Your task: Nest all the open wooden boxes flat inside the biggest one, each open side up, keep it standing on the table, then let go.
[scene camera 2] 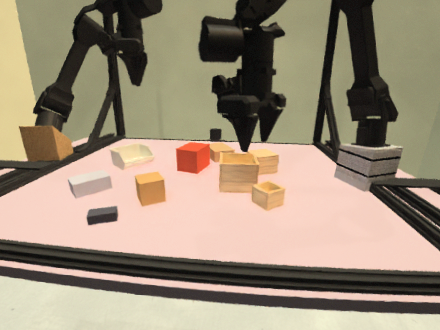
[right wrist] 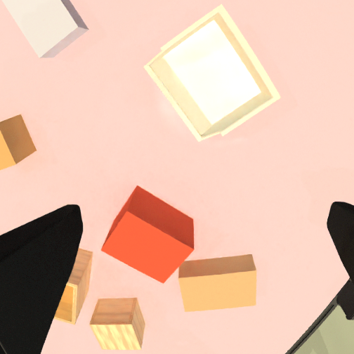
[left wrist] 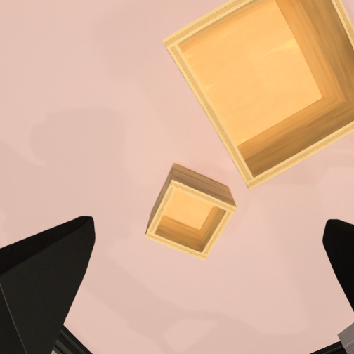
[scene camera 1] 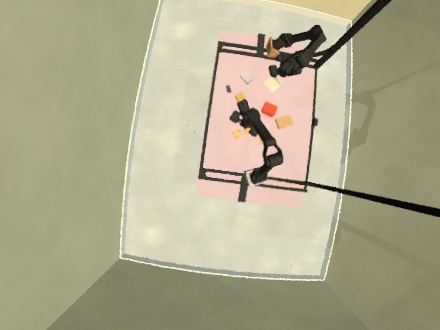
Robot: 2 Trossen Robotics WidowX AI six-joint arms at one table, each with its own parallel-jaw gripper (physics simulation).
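Where they show: left gripper, between the fingertips: (scene camera 2: 254, 146); right gripper, between the fingertips: (scene camera 2: 136, 85) (scene camera 1: 280, 76); left arm's base, origin of its link: (scene camera 2: 370, 145) (scene camera 1: 255, 177); right arm's base, origin of its link: (scene camera 2: 46, 133) (scene camera 1: 275, 45).
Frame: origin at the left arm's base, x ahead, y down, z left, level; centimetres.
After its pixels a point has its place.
The biggest wooden box (scene camera 2: 239, 176) {x 34.0, y 5.8, z -3.3 cm} (left wrist: 212, 112) (right wrist: 82, 280) stands open side up. The small wooden box (scene camera 1: 237, 133) {x 30.3, y 9.4, z 2.4 cm} (scene camera 2: 268, 199) {x 31.6, y 7.3, z 5.7 cm} (left wrist: 205, 182) stands open side up beside it, apart. A middle-sized wooden box (scene camera 2: 265, 162) {x 23.0, y 6.3, z -11.5 cm} (right wrist: 118, 336) stands behind the biggest in scene camera 2, with a flat closed face up. My left gripper (scene camera 2: 254, 144) {x 32.1, y -1.6, z -0.6 cm} (left wrist: 211, 230) is open and empty, above the boxes; in the left wrist view the small box shows between its fingertips, well below. My right gripper (scene camera 2: 137, 75) (right wrist: 208, 216) is open and empty, high above the table; its left finger partly hides the biggest box in the right wrist view.
A red block (scene camera 1: 269, 109) {x 39.9, y 3.4, z -21.7 cm} (scene camera 2: 192, 159) {x 41.8, y 5.9, z -18.0 cm} (right wrist: 145, 245), a tan block (scene camera 1: 284, 121) {x 30.2, y 6.4, z -30.6 cm} (right wrist: 217, 291), a cream tray (scene camera 2: 132, 161) {x 57.8, y 7.3, z -25.1 cm}, an orange block (scene camera 1: 240, 96) {x 53.3, y 4.9, z -5.6 cm} (scene camera 2: 151, 190) {x 53.0, y 6.8, z -3.2 cm}, a grey block (scene camera 2: 90, 183) {x 66.0, y 7.3, z -11.4 cm} and a dark block (scene camera 2: 102, 215) {x 61.6, y 8.3, z 1.4 cm} lie around. Black rails (scene camera 2: 215, 266) {x 45.9, y 8.3, z 18.1 cm} edge the table.
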